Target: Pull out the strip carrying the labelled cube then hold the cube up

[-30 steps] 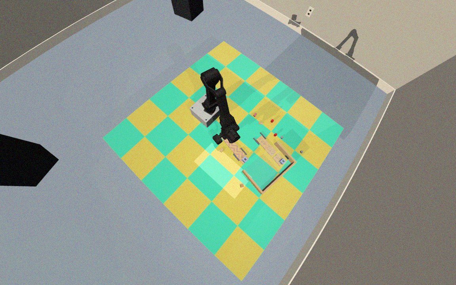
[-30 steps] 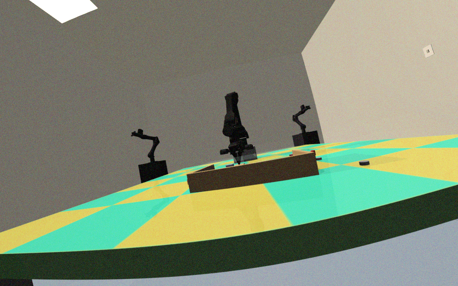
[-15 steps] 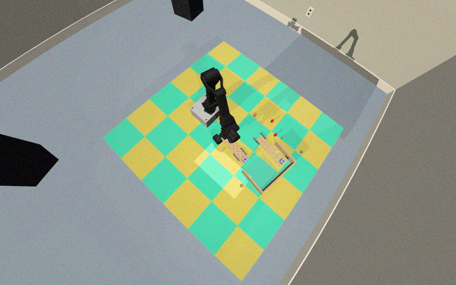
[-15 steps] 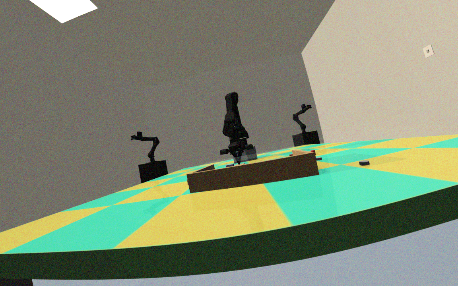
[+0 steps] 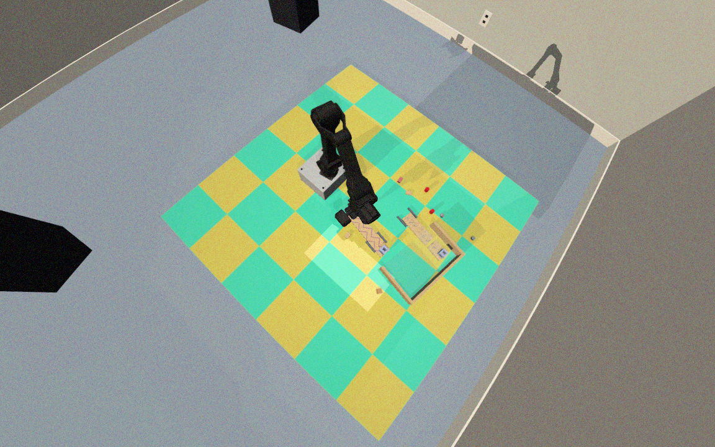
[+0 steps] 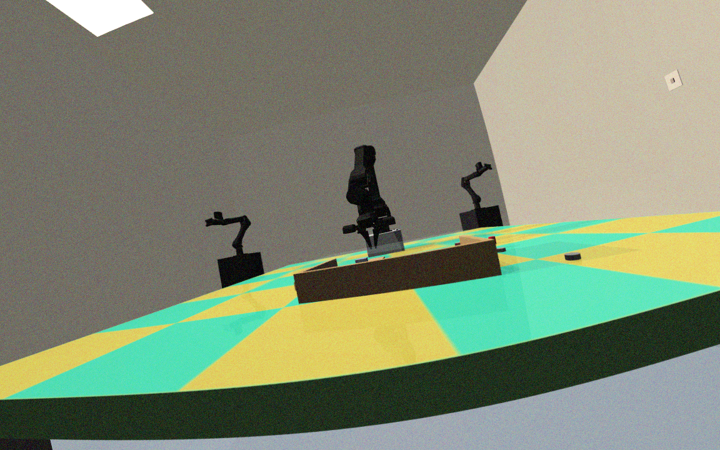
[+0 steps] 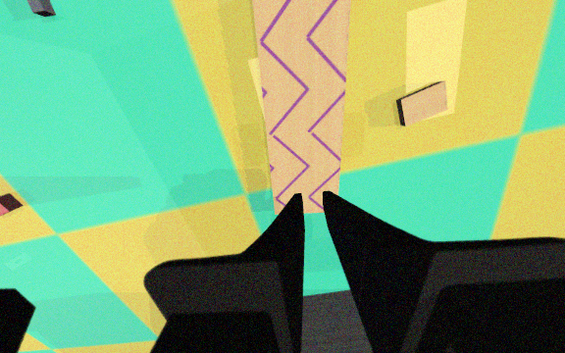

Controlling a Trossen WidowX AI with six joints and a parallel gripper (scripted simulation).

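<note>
Right now the zigzag strip is 8 cm ahead of my gripper tip, 4 cm below it and 3 cm to the right of it. Also, from my gripper tip: pink block 28 cm to the left, 9 cm ahead, 4 cm below; then tan block 25 cm ahead, 23 cm to the right, 3 cm below.
</note>
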